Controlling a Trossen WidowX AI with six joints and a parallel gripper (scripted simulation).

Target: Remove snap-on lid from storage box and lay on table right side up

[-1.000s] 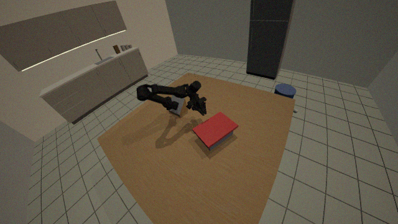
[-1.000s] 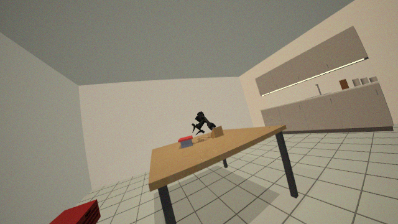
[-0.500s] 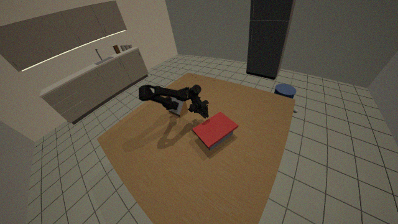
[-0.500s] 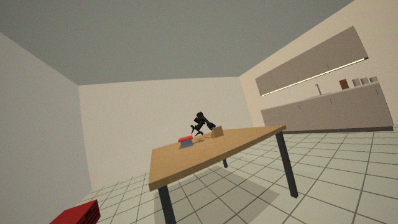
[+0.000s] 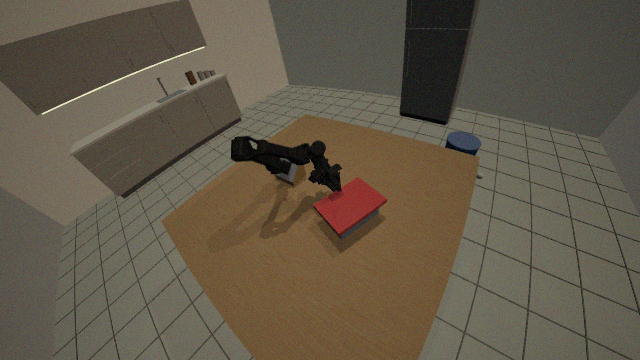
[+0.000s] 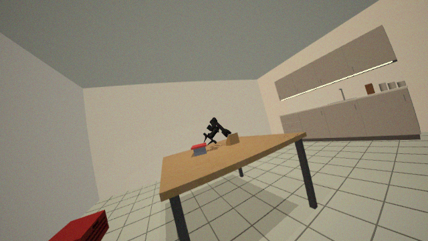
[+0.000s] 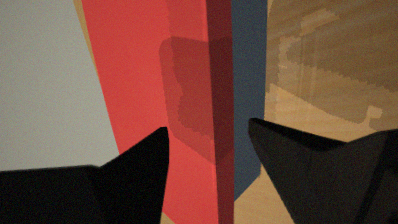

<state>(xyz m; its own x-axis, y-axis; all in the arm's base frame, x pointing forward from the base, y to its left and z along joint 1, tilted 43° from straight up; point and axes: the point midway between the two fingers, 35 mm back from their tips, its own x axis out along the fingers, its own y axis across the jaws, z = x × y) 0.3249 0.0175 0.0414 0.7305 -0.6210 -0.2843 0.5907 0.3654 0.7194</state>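
Right now my gripper tip is 70 mm short of the lid and 30 mm to the left of it. The rest, counted from my gripper tip: storage box (70 mm ahead, 30 mm to the right, 40 mm below).
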